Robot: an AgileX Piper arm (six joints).
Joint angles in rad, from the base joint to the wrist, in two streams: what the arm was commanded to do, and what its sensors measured. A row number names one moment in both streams.
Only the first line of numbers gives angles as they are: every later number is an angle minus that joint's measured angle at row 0.
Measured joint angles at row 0:
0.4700 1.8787 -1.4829 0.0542 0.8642 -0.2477
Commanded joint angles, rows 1 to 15:
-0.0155 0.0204 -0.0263 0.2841 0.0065 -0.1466
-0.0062 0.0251 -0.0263 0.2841 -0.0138 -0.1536
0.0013 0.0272 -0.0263 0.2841 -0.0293 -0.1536
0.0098 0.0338 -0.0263 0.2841 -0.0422 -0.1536
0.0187 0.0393 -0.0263 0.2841 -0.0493 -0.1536
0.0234 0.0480 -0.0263 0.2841 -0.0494 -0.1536
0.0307 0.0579 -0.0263 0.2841 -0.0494 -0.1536
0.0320 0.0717 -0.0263 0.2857 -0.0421 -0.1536
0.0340 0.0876 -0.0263 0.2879 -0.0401 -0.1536
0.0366 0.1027 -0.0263 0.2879 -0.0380 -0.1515
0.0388 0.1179 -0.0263 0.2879 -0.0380 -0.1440
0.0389 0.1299 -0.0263 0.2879 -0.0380 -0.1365
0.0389 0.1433 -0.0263 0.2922 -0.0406 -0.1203
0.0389 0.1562 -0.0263 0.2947 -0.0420 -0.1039
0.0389 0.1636 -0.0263 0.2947 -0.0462 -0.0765
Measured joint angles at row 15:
0.0372 0.1292 -0.0208 0.2880 -0.0391 -0.1330
